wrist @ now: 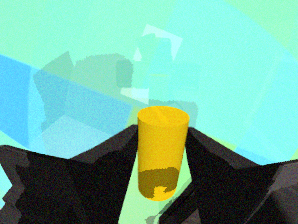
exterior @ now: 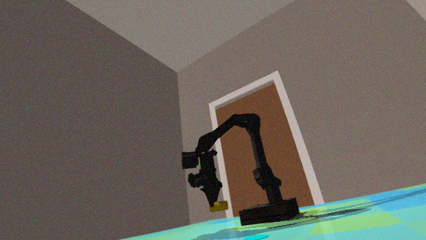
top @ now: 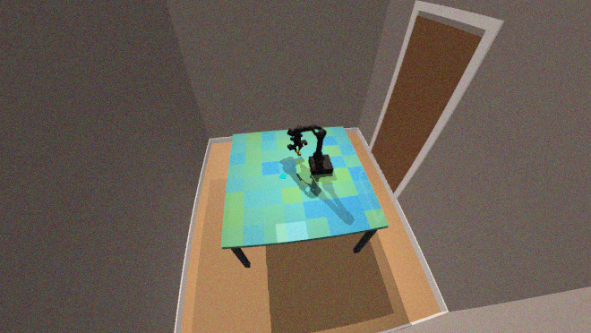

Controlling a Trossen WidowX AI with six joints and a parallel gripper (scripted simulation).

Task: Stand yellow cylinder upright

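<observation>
Right now my gripper tip is 23 cm to the right of the cyan circle, 14 cm short of it and 9 cm above it. From my gripper tip the other things lie so: yellow tall cylinder 2 cm to the left, 1 cm behind.
</observation>
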